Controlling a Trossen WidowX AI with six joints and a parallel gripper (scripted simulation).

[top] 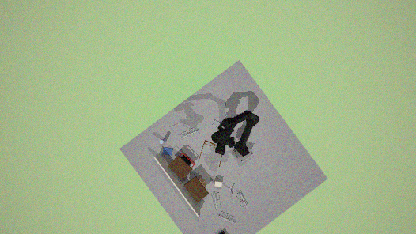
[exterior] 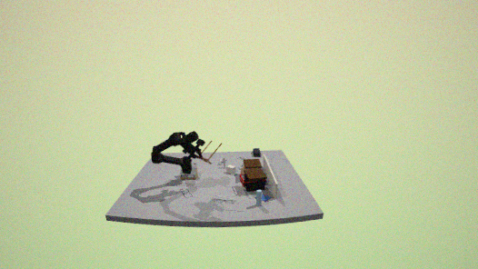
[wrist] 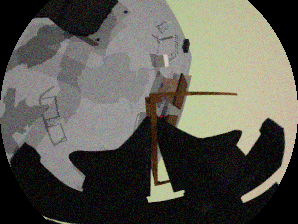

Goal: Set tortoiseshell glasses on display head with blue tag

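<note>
My gripper tip is 170 mm short of the white block, 290 mm to the right of it and 180 mm above it. Round my gripper tip: blue tag (400 mm ahead, 160 mm to the right, 210 mm below); display head (300 mm ahead, 210 mm to the left, 150 mm below); pale blue cylinder (370 mm ahead, 260 mm to the right, 160 mm below).
</note>
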